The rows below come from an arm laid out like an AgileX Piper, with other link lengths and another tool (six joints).
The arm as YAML. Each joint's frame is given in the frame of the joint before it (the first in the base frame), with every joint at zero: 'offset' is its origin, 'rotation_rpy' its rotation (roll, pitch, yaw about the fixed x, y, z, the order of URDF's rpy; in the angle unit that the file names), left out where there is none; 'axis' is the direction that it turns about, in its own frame. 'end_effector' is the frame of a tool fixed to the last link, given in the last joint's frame.
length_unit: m
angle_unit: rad
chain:
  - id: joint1
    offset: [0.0, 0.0, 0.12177]
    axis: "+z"
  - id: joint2
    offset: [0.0, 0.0, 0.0]
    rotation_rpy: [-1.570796, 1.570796, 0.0]
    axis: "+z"
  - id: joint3
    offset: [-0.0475, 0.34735, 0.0]
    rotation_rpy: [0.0, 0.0, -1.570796]
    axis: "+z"
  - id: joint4
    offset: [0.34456, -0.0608, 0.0]
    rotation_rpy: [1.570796, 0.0, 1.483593]
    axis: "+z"
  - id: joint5
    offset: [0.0, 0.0, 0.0]
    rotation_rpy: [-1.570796, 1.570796, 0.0]
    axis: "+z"
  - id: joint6
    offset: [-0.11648, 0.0, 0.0]
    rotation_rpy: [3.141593, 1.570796, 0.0]
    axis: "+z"
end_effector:
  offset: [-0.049, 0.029, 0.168]
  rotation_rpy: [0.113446, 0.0, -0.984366]
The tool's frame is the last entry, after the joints.
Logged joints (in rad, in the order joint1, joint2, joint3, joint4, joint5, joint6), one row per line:
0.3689 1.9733 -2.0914 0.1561 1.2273 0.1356
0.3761 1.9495 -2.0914 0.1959 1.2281 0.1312
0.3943 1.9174 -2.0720 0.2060 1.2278 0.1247
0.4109 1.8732 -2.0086 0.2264 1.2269 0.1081
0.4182 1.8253 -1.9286 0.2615 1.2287 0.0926
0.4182 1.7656 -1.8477 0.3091 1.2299 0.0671
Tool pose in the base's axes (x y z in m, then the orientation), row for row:
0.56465 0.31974 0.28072 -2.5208 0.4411 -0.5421
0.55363 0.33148 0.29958 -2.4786 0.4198 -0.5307
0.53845 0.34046 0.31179 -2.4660 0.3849 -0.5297
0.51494 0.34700 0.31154 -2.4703 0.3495 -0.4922
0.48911 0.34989 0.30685 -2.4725 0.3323 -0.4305
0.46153 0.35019 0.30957 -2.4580 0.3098 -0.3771
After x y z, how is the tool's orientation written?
As a rotation vector, in radians.
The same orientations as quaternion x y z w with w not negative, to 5 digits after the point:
-0.93055 0.16283 -0.20012 0.25984
-0.92547 0.15675 -0.19816 0.28225
-0.92474 0.14434 -0.19864 0.29081
-0.92823 0.13133 -0.18495 0.29485
-0.93158 0.12520 -0.16220 0.30029
-0.93174 0.11743 -0.14294 0.31248

